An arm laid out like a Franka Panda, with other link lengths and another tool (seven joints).
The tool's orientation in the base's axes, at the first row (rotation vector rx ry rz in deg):
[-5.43 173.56 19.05]
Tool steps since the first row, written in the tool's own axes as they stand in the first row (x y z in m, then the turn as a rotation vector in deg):
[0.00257 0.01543 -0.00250 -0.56 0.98 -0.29]
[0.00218 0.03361 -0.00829 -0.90 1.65 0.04]
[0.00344 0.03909 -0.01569 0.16 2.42 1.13]
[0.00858 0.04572 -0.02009 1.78 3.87 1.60]
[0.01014 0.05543 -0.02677 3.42 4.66 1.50]
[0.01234 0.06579 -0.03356 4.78 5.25 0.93]
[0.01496 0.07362 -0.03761 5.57 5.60 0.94]
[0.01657 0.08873 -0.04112 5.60 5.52 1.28]
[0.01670 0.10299 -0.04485 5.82 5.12 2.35]
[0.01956 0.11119 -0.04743 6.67 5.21 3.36]
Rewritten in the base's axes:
[-0.00387 0.01435 0.00547 0.46 0.92 0.55]
[-0.00528 0.03082 0.01501 0.78 1.66 0.40]
[-0.00756 0.03447 0.02325 -0.24 2.60 -0.60]
[-0.01352 0.03970 0.02843 -1.91 4.03 -0.91]
[-0.01633 0.04762 0.03684 -3.61 4.69 -0.80]
[-0.01984 0.05611 0.04544 -5.05 5.07 -0.26]
[-0.02335 0.06272 0.05079 -5.86 5.38 -0.27]
[-0.02634 0.07659 0.05726 -5.85 5.37 -0.62]
[-0.02781 0.08966 0.06392 -5.95 5.20 -1.77]
[-0.03146 0.09694 0.06789 -6.72 5.47 -2.81]

